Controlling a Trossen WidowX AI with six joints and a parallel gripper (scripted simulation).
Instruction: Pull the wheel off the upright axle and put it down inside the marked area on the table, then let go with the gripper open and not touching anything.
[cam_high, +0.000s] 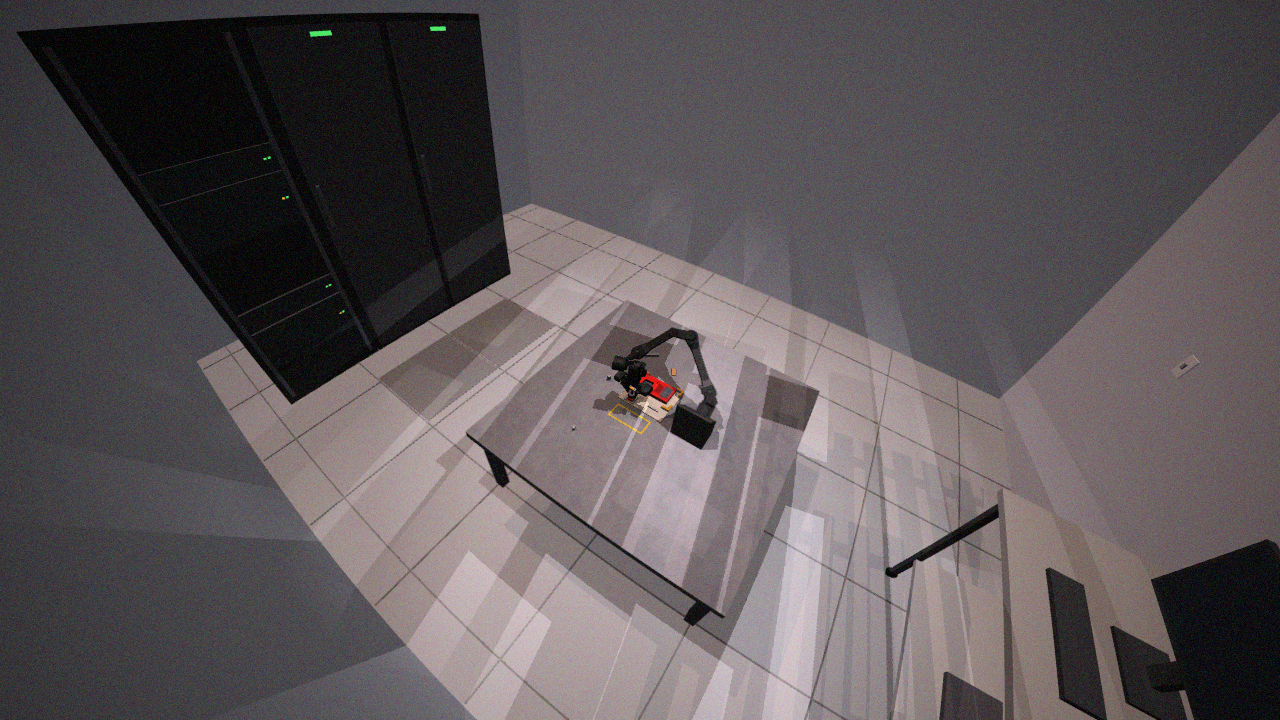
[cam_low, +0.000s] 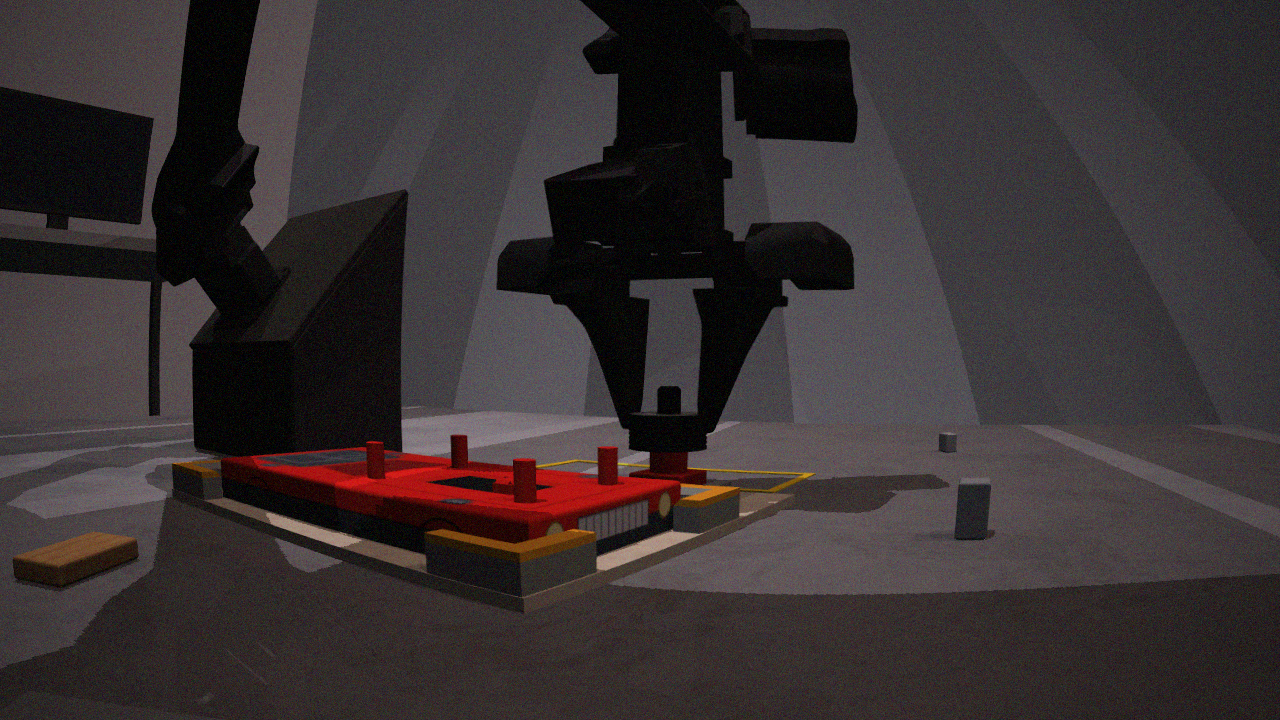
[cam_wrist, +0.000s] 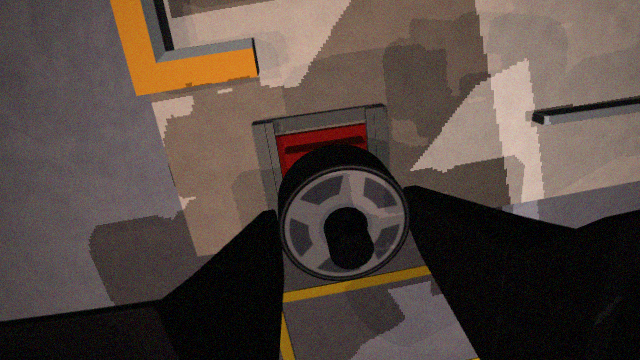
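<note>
Right now the wheel is right at my gripper tip. The rest, counted from my gripper tip: wooden block 29 cm to the right, 9 cm behind, 4 cm below; dark upright axle right at my gripper tip; grey block 17 cm ahead, 5 cm to the right, 3 cm below.
</note>
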